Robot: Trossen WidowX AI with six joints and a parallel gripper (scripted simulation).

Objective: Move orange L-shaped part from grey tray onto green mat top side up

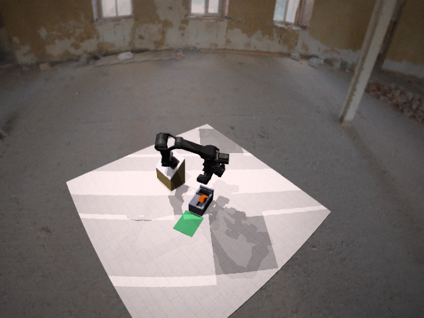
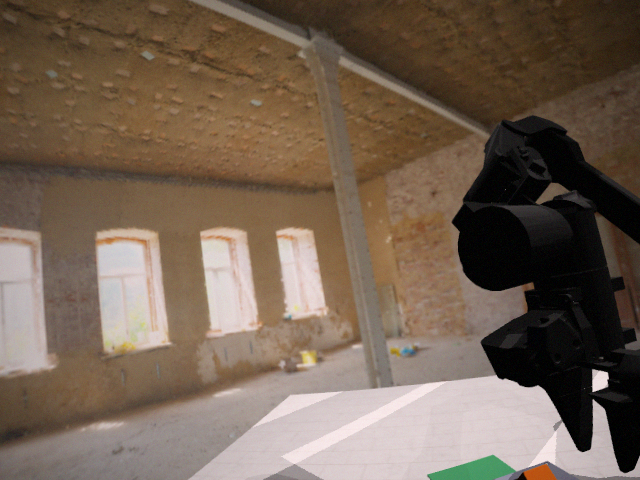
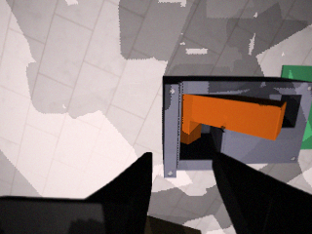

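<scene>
Now: the orange L-shaped part 1 cm ahead of my gripper tip, 4 cm to the right of it and 10 cm below it. From my gripper tip the other things lie so: green mat 8 cm ahead, 21 cm to the right, 16 cm below.
</scene>
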